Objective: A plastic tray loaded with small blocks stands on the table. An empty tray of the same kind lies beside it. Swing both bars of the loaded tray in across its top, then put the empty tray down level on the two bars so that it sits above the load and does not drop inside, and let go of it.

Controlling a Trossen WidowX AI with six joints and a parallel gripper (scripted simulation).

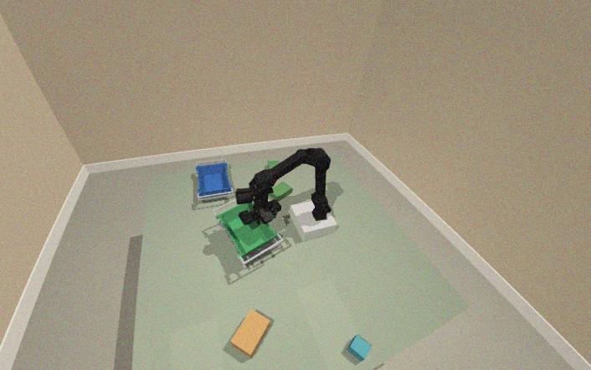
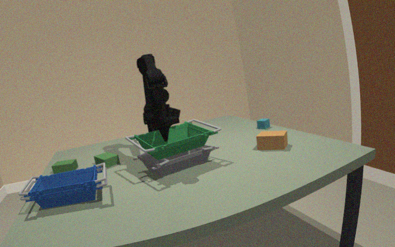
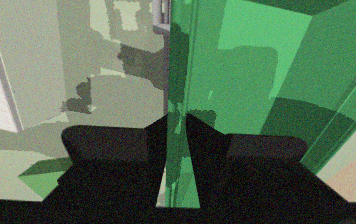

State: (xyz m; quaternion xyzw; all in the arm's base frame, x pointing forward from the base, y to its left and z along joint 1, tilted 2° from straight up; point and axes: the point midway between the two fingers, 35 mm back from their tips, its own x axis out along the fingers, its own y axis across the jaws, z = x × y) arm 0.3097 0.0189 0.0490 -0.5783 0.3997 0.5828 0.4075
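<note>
The green tray lies 70 mm ahead of my gripper tip, 30 mm to the left of it and 20 mm above it. Round my gripper tip: orange block 100 mm ahead, 430 mm to the left, 60 mm below; then cyan block 260 mm behind, 570 mm to the left, 70 mm below; then red block 100 mm ahead, 20 mm to the right, 80 mm below.
</note>
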